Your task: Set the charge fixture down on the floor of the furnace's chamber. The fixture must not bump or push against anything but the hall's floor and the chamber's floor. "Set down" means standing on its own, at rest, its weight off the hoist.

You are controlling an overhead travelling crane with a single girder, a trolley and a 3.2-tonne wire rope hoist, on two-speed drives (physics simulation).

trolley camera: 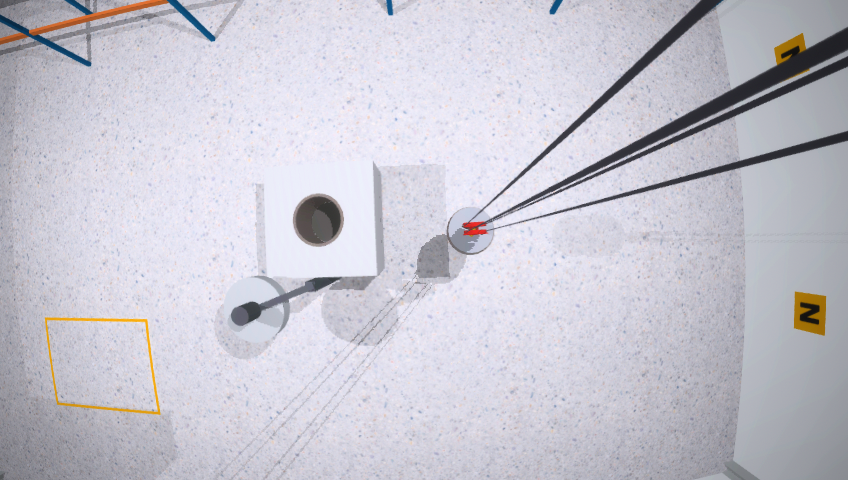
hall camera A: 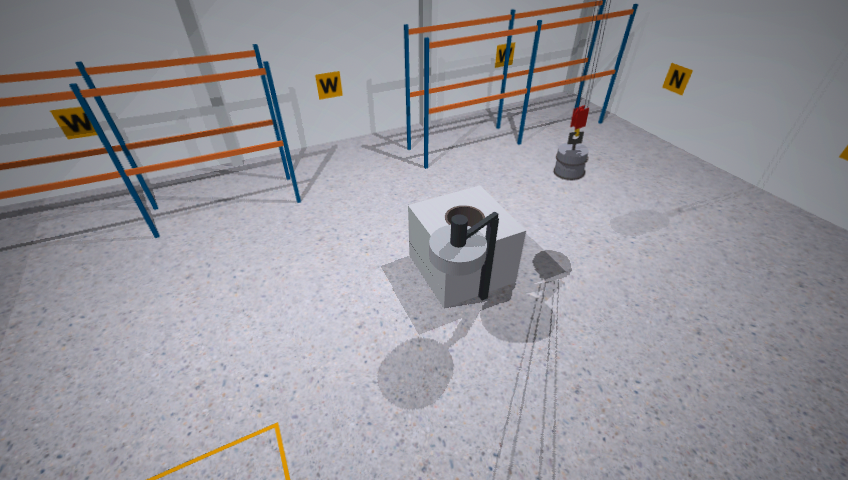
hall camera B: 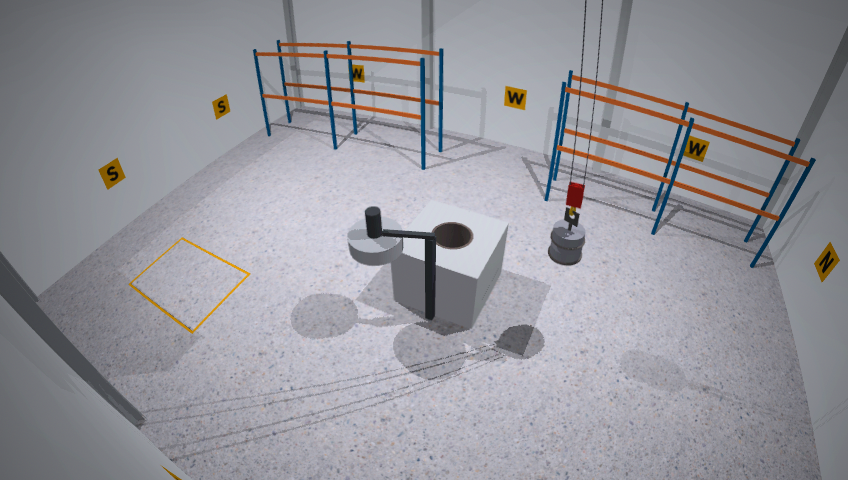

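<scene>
The charge fixture (hall camera A: 570,161) (hall camera B: 566,240) (trolley camera: 458,223), a dark grey waisted drum with a round top plate, hangs upright from my hook (hall camera A: 576,133) (hall camera B: 572,210) under the red hook block (hall camera A: 579,117) (hall camera B: 575,195) (trolley camera: 474,225). Its shadows lie apart from it, so it is off the floor. It is on the N side of the furnace (hall camera A: 508,255) (hall camera B: 455,291) (trolley camera: 357,178), outside its outline in the trolley view. The furnace's round chamber opening (hall camera A: 464,214) (hall camera B: 452,235) (trolley camera: 318,218) is uncovered. The chamber floor is partly visible in the trolley view.
The round lid (hall camera A: 443,249) (hall camera B: 374,243) (trolley camera: 261,327) is swung aside on a black post and arm (hall camera A: 489,261) (hall camera B: 430,279) (trolley camera: 285,297). Blue and orange racks (hall camera A: 426,107) (hall camera B: 423,118) (trolley camera: 193,20) stand along the W wall. A yellow rectangle (hall camera A: 281,446) (hall camera B: 160,307) (trolley camera: 95,319) marks the floor.
</scene>
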